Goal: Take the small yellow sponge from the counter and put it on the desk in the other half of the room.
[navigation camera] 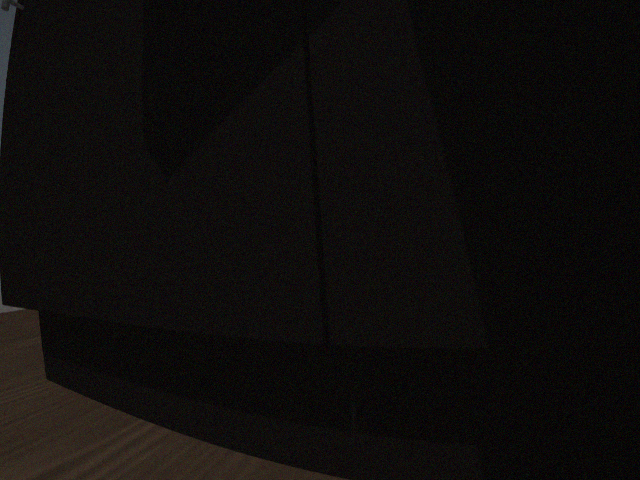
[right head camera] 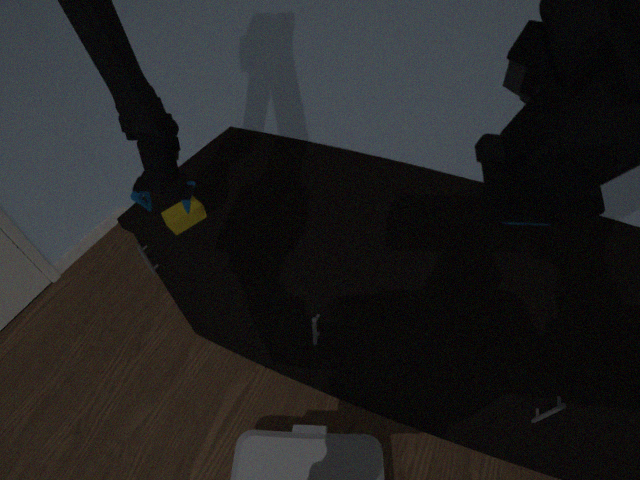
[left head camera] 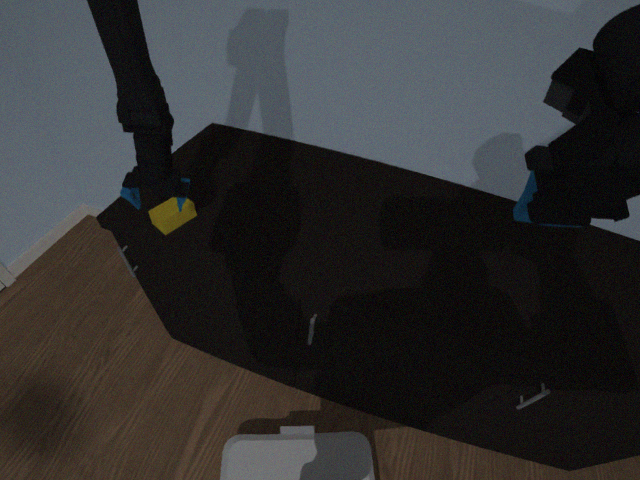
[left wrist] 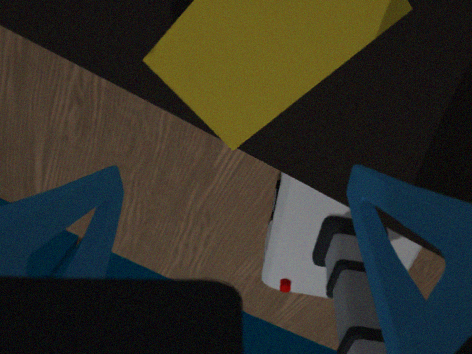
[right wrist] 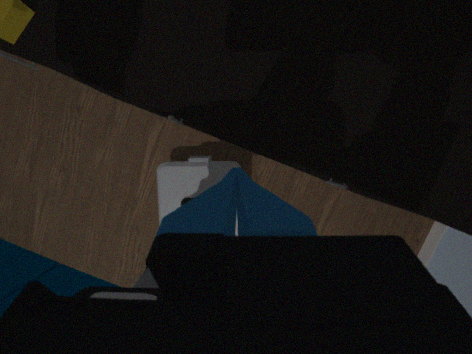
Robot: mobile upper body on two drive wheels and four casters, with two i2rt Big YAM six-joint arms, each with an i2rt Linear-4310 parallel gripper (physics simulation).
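Frame: origin at the left arm's base, x ahead, y left, z up, level; centimetres.
Seen in the pictures: left gripper, fingertip midpoint: (right head camera: 169, 211) (left head camera: 160, 209) (left wrist: 235, 178); right gripper, fingertip midpoint: (right head camera: 487, 212) (left head camera: 515, 215) (right wrist: 236, 175).
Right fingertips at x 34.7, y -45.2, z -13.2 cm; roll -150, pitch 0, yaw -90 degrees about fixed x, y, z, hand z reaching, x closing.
Note:
Offsets run from my right fingertips to a thing's top centre. "spot": to the spot under its first point. Level surfaces: height alone.
The yellow sponge {dz -32.3, dx +36.4, dy +57.0 cm} (left head camera: 168, 219) (right head camera: 178, 219) (left wrist: 270, 60) lies near the left end of the dark counter {dz -36.8 cm} (left head camera: 336, 268) (right head camera: 341, 268). A corner of the sponge also shows at the upper left of the right wrist view (right wrist: 12, 22). My left gripper (left head camera: 159, 208) (right head camera: 169, 210) (left wrist: 235, 178) is open and empty, with its blue fingertips close to the sponge; one fingertip overlaps it in the head views. In the left wrist view the sponge lies beyond the fingertips. My right gripper (right wrist: 236, 175) is shut and empty, over the right part of the scene. The desk does not show in these views.
A pale wall (left head camera: 387, 77) rises behind the counter. Metal handles (left head camera: 312, 329) {spot: dz -52.7, dx -8.9, dy -35.0 cm} (left head camera: 533, 399) stick out from its front. The robot's light base (left head camera: 268, 457) stands close to it on the wooden floor {dz -127.8 cm} (left head camera: 103, 335). The dark cabinet front {spot: dz -102.7, dx +19.6, dy +29.6 cm} (navigation camera: 232, 206) fills most of the navigation view.

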